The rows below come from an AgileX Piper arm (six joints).
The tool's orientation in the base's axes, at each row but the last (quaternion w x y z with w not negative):
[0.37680, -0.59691, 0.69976, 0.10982]
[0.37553, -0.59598, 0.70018, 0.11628]
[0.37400, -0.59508, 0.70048, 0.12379]
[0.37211, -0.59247, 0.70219, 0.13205]
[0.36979, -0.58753, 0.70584, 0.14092]
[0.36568, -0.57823, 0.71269, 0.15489]
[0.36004, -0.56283, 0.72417, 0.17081]
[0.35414, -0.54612, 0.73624, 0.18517]
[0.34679, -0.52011, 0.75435, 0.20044]
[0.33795, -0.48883, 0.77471, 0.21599]
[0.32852, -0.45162, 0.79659, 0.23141]
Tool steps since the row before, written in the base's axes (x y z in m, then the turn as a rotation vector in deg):
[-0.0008, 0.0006, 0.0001, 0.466, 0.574, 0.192]
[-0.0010, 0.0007, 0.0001, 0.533, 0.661, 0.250]
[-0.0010, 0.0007, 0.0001, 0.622, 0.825, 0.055]
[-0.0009, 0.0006, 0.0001, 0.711, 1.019, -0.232]
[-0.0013, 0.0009, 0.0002, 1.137, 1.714, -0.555]
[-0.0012, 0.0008, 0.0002, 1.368, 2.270, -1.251]
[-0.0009, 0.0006, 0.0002, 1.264, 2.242, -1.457]
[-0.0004, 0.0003, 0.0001, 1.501, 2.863, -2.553]
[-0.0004, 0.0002, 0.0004, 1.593, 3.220, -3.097]
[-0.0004, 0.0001, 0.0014, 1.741, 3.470, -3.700]
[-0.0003, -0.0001, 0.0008, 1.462, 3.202, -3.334]
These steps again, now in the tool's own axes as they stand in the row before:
[-0.0005, 0.0009, 0.0000, -0.560, -0.334, 0.398]
[-0.0006, 0.0011, 0.0000, -0.664, -0.389, 0.437]
[-0.0006, 0.0011, 0.0000, -0.656, -0.376, 0.707]
[-0.0005, 0.0010, 0.0000, -0.605, -0.334, 1.058]
[-0.0007, 0.0014, 0.0000, -0.902, -0.468, 1.872]
[-0.0006, 0.0013, 0.0000, -0.825, -0.387, 2.786]
[-0.0005, 0.0010, 0.0000, -0.647, -0.265, 2.874]
[-0.0002, 0.0005, 0.0000, -0.308, -0.154, 4.105]
[-0.0003, 0.0004, -0.0003, -0.161, -0.072, 4.740]
[-0.0010, 0.0004, -0.0010, 0.086, -0.101, 5.361]
[-0.0004, 0.0003, -0.0007, 0.075, 0.039, 4.848]

